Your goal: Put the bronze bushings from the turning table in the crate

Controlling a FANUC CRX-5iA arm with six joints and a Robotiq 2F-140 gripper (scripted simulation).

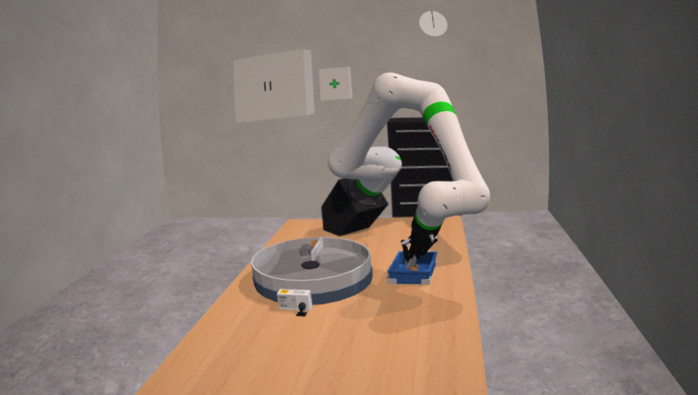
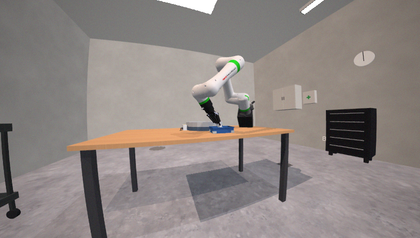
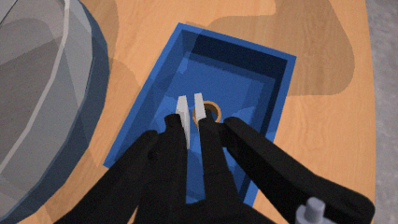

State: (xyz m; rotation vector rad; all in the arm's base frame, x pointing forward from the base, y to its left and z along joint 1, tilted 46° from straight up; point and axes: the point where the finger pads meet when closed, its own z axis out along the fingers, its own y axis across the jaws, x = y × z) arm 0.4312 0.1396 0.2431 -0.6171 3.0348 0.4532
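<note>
Now: hand 40 mm above the blue crate, 20 mm past it and 10 mm to the right of it. The rest, counted from my hand: round grey turning table 350 mm to the right, 60 mm ahead, 10 mm below.
</note>
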